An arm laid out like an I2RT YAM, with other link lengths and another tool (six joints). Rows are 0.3 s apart.
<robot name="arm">
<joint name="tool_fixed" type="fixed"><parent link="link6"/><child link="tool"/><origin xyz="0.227 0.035 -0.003" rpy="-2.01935 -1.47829 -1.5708"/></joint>
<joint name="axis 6" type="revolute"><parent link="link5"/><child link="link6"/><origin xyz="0.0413 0 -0.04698"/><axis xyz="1 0 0"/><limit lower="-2.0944" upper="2.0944"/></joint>
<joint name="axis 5" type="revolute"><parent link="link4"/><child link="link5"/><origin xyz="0.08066 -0.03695 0.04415"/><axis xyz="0 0 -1"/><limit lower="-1.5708" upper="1.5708"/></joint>
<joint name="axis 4" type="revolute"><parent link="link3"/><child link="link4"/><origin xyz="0.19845 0.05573 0.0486"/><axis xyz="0 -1 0"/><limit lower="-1.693" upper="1.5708"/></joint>
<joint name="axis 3" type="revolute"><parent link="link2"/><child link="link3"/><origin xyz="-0.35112 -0.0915 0"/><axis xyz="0 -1 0"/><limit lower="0" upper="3.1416"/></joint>
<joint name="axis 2" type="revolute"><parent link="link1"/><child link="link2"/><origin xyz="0.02 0.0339 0.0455"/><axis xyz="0 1 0"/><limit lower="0" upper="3.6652"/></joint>
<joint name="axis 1" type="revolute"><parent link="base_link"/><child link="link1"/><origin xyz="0 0 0.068"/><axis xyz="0 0 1"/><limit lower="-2.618" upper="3.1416"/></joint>
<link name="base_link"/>
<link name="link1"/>
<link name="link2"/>
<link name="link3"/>
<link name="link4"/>
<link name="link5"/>
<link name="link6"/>
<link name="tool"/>
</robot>
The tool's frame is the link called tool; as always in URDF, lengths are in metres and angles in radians.
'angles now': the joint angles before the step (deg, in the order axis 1, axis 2, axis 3, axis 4, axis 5, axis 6). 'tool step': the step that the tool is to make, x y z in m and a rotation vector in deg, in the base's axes. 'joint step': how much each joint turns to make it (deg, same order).
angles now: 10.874, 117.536, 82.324, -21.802, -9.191, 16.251
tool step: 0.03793, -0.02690, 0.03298, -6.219, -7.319, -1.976
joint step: -0.087, -0.831, 4.305, 0.613, 7.170, -2.864
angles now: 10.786, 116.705, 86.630, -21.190, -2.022, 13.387
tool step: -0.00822, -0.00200, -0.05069, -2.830, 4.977, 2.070
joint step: 0.088, 4.677, -0.023, -0.808, 0.328, -2.688
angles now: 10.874, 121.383, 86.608, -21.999, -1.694, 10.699
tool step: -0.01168, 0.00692, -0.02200, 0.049, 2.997, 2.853
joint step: -0.066, 1.966, -0.043, -1.028, -2.055, -2.164
